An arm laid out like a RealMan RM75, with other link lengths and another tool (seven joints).
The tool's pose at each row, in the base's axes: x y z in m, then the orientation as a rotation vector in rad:
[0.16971, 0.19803, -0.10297, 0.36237, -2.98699, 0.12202]
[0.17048, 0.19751, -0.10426, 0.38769, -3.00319, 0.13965]
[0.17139, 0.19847, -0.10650, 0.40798, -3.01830, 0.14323]
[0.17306, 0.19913, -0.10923, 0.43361, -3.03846, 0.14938]
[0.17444, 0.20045, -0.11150, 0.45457, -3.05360, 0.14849]
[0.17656, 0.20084, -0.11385, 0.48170, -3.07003, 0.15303]
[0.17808, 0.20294, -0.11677, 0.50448, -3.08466, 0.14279]
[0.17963, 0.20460, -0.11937, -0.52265, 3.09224, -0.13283]
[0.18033, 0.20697, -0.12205, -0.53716, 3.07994, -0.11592]
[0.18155, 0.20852, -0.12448, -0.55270, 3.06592, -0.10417]
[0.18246, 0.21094, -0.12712, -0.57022, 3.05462, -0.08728]
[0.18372, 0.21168, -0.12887, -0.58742, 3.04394, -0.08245]
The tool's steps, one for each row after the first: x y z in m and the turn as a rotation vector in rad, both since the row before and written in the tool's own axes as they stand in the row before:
[-0.00080, -0.00061, 0.00123, 0.01445, -0.01893, -0.01370]
[-0.00138, 0.00086, 0.00203, 0.00479, -0.01784, -0.01097]
[-0.00206, 0.00040, 0.00251, 0.00720, -0.02367, -0.01347]
[-0.00187, 0.00107, 0.00204, 0.00190, -0.01842, -0.01118]
[-0.00229, -0.00004, 0.00222, 0.00579, -0.02064, -0.01462]
[-0.00222, 0.00179, 0.00267, -0.00401, -0.01901, -0.01216]
[-0.00207, 0.00130, 0.00244, -0.00393, -0.01670, -0.00998]
[-0.00147, 0.00223, 0.00249, -0.00861, -0.01237, -0.01000]
[-0.00167, 0.00123, 0.00234, -0.00519, -0.01299, -0.01089]
[-0.00167, 0.00213, 0.00252, -0.00909, -0.01066, -0.01196]
[-0.00140, 0.00034, 0.00176, -0.00170, -0.00820, -0.01190]

